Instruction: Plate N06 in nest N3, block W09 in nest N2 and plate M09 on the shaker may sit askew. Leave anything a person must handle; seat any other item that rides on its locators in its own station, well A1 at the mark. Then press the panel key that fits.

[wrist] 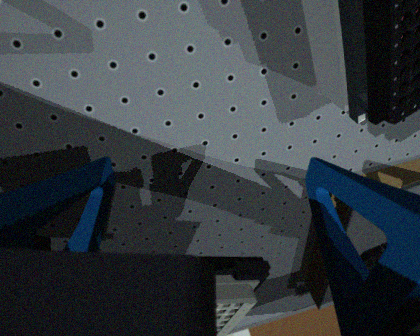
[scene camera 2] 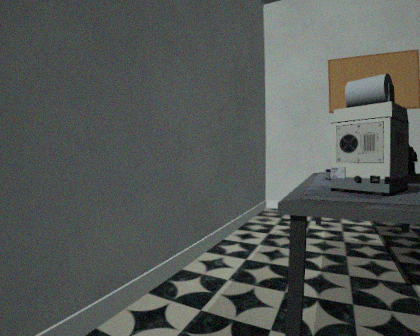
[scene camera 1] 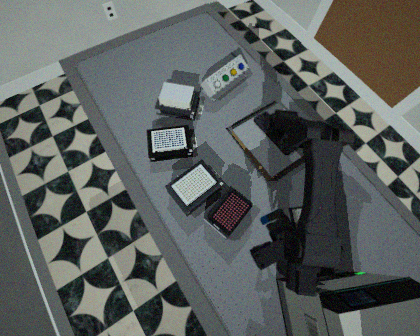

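Labels are too small to read, so I cannot tell which item is N06, W09 or M09. In scene camera 1, a dark plate with red wells [scene camera 1: 230, 211] sits at an angle; a dark well-covered item [wrist: 405, 55] shows at the wrist view's upper right. A white many-welled plate [scene camera 1: 195, 185] sits in a dark holder beside it. A white plate with bluish wells [scene camera 1: 169, 140] sits in a black station. A plain white block [scene camera 1: 176, 96] sits on a dark base. Any small tilt is unclear. The key panel [scene camera 1: 212, 89] has white, green, yellow and blue keys. My gripper [wrist: 210, 168] is open and empty above the perforated table.
A dark rectangular frame [scene camera 1: 250, 155] lies partly under my arm [scene camera 1: 322, 200]. A boxy machine [scene camera 1: 302, 312] [scene camera 2: 362, 142] stands at the table's end. A pale slotted part [wrist: 232, 310] shows low in the wrist view. The table's edge [scene camera 1: 142, 215] runs left of the stations.
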